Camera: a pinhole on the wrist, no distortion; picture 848 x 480 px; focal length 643.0 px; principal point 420.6 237.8 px. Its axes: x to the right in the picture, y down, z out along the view. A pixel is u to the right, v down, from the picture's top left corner.
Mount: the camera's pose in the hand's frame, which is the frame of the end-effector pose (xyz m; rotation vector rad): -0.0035 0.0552 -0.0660 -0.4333 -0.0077 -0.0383
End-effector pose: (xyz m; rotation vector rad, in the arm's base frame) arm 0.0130 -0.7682 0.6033 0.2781 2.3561 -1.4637
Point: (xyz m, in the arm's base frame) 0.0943 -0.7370 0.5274
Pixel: 141 290
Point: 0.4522 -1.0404 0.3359
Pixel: 75 185
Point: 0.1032 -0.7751 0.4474
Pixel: 353 335
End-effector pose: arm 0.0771 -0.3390 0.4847 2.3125 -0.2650 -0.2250
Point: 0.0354 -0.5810 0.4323
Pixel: 493 128
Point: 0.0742 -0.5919 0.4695
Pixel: 580 217
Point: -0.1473 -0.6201 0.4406
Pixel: 184 179
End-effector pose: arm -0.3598 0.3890 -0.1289 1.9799 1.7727 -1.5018
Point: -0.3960 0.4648 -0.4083
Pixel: outside the picture
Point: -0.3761 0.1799 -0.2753
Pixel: 332 120
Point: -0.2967 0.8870 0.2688
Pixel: behind the camera
